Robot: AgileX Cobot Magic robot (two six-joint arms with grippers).
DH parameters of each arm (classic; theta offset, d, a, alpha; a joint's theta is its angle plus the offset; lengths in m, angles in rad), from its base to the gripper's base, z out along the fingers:
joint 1: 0 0.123 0 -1.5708
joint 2: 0.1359 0 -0.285 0
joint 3: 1.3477 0 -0.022 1.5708
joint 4: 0 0.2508 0 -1.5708
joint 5: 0 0 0.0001 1.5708
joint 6: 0 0.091 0 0
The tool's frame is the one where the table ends.
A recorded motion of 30 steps. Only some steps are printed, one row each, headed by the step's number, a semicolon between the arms.
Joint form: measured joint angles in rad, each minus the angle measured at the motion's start. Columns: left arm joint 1, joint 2, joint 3, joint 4, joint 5, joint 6; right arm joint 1, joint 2, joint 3, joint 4, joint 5, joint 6.
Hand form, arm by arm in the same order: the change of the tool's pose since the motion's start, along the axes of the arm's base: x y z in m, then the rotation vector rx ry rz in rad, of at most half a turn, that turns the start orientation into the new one. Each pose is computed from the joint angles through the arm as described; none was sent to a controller.
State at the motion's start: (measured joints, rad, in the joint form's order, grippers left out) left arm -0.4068 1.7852 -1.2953 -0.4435 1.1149 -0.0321; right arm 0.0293 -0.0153 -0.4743 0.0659 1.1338 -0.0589
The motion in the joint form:
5: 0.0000 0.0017 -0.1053 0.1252 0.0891 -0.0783; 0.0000 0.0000 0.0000 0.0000 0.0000 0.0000
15: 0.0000 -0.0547 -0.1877 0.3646 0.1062 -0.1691; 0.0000 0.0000 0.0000 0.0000 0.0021 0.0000
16: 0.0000 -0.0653 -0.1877 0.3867 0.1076 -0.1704; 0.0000 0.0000 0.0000 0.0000 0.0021 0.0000
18: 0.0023 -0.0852 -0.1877 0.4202 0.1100 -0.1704; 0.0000 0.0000 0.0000 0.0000 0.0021 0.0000
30: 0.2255 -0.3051 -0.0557 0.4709 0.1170 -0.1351; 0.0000 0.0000 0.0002 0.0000 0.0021 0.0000
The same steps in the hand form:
5: 0.0095 0.0051 0.0219 0.0937 -0.0340 -0.0007; 0.0000 0.0000 0.0000 0.0000 0.0000 0.0000
15: 0.0169 0.0236 0.0592 0.2551 -0.2158 0.0360; -0.0001 0.0000 -0.0002 -0.0001 0.0021 0.0001
16: 0.0159 0.0261 0.0627 0.2707 -0.2333 0.0342; -0.0001 0.0000 -0.0002 -0.0001 0.0021 0.0001
18: 0.0140 0.0309 0.0695 0.2936 -0.2631 0.0330; -0.0001 0.0000 -0.0002 -0.0001 0.0021 0.0001
30: -0.0164 0.1186 0.1031 0.3496 -0.3302 0.2252; -0.0001 0.0000 -0.0002 -0.0001 0.0023 0.0001

